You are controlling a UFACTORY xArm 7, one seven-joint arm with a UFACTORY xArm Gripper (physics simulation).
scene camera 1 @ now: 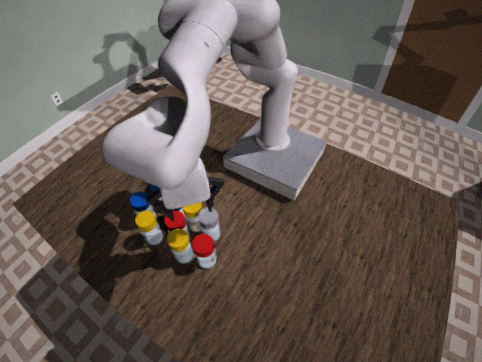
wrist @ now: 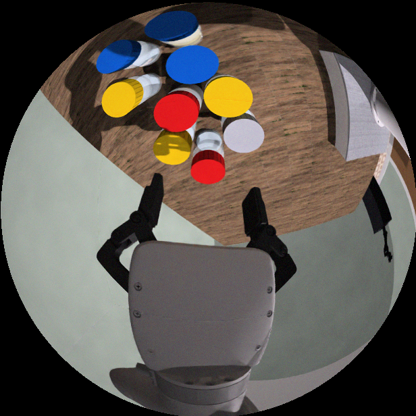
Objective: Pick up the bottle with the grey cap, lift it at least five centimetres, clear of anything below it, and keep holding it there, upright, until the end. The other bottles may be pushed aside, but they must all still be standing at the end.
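Places are measured from the arm's base along level axes (x ahead, y left, z up), in centimetres.
Pixels of known places: gripper, fingertip midpoint: (scene camera 1: 190, 211); arm's base, link origin: (scene camera 1: 272, 140).
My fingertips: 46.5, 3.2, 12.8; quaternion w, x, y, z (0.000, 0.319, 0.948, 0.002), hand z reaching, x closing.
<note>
Ahead of a thing's pixels: the offset from my fingertips to its middle, as dx, dy, dz.
The bottle with the grey cap @(-4.9, +0.4, -12.8) (scene camera 1: 208, 219) (wrist: 244, 135) stands upright at the right side of a close group of bottles. My gripper (scene camera 1: 191, 212) (wrist: 206, 188) is open with nothing between its fingers. It hangs over the group, pointing down; in the scene view one fingertip shows right by the grey cap and the other by a red cap. In the wrist view the grey cap lies beyond the fingertips, towards the right finger. How high the fingertips are above the caps I cannot tell.
A red-capped bottle @(+2.3, +4.5, -12.8) (scene camera 1: 203, 245) (wrist: 208, 170), a yellow-capped bottle @(+4.8, -1.8, -12.8) (scene camera 1: 178, 240) (wrist: 172, 147) and another yellow-capped bottle @(-5.2, -5.4, -12.8) (scene camera 1: 192, 210) (wrist: 228, 96) stand near the grey one. Another red-capped bottle @(+1.2, -6.3, -12.8) (scene camera 1: 175, 220) (wrist: 176, 111) and several blue-capped ones stand behind. The robot's grey base (scene camera 1: 295, 155) (wrist: 362, 125) is farther off.
</note>
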